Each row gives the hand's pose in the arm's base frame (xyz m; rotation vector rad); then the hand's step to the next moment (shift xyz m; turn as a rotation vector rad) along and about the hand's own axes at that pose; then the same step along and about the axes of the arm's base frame.
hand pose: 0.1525 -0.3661 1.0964 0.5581 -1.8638 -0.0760
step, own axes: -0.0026 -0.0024 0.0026 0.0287 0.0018 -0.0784
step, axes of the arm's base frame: -0.0009 -0.0016 -0.0040 0.0631 0.0067 0.0543
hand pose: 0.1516 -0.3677 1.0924 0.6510 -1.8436 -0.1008
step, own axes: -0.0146 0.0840 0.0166 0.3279 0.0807 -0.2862
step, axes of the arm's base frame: -0.0438 0.0739 0.0129 0.1516 -0.0199 0.4154
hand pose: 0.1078 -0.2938 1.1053 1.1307 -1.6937 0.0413
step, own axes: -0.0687 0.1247 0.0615 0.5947 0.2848 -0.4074
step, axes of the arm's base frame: -0.1302 0.0816 -0.0210 0.0987 -0.0177 0.7686
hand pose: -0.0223 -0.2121 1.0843 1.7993 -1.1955 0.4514
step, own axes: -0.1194 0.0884 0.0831 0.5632 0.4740 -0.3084
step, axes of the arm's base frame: -0.1465 -0.0159 -0.0852 -0.0971 -0.1070 0.7849
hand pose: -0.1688 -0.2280 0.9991 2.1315 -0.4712 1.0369
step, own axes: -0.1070 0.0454 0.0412 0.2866 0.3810 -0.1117
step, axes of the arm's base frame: -0.0701 -0.0594 -0.0823 -0.1071 -0.1829 0.4414
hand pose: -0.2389 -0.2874 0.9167 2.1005 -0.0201 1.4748
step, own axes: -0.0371 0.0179 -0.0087 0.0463 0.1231 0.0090
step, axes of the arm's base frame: -0.0279 -0.0222 -0.0224 -0.0140 -0.0935 0.0919
